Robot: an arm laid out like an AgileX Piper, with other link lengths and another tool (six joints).
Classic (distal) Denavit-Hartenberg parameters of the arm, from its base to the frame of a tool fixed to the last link. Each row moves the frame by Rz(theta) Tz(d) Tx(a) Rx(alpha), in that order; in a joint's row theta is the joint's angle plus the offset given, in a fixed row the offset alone. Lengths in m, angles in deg.
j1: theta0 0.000  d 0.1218  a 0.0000  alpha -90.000
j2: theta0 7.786  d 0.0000  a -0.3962  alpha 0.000
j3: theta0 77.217  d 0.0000  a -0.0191  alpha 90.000
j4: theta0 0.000  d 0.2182  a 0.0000  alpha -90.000
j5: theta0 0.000  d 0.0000  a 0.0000  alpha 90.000
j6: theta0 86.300  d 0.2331  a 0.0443  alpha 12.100
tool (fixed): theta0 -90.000  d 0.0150  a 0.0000  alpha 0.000
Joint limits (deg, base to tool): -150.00..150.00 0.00..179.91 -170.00..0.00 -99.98..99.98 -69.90..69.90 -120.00..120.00
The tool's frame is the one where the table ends.
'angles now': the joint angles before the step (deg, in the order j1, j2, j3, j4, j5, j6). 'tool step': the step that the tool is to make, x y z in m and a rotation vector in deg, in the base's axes. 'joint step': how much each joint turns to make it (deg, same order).
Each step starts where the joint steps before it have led.
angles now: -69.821, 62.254, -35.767, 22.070, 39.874, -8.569
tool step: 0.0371, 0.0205, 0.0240, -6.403, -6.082, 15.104
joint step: -0.025, 0.007, 0.000, 18.340, 1.053, -26.898
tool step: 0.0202, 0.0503, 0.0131, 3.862, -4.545, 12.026
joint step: 0.493, -0.015, -0.117, 8.319, 10.552, -10.504
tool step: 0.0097, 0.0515, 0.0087, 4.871, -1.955, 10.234
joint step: 6.471, 0.015, -0.109, 2.324, 6.146, -0.333
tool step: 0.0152, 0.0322, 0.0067, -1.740, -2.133, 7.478
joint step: 15.370, -0.002, -0.290, 1.732, -7.031, 3.104
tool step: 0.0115, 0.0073, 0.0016, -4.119, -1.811, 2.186
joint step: 10.575, -0.005, 0.017, -0.540, -9.245, 2.627
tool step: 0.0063, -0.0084, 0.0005, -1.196, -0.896, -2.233
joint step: 2.279, 0.096, 0.358, -0.260, -4.602, 1.901
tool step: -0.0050, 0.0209, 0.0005, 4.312, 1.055, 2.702
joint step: 0.725, 0.011, 0.110, 1.114, 4.258, 1.184
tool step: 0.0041, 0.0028, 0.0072, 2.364, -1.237, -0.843
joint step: 0.021, 0.010, 0.008, 2.642, 0.300, 0.188
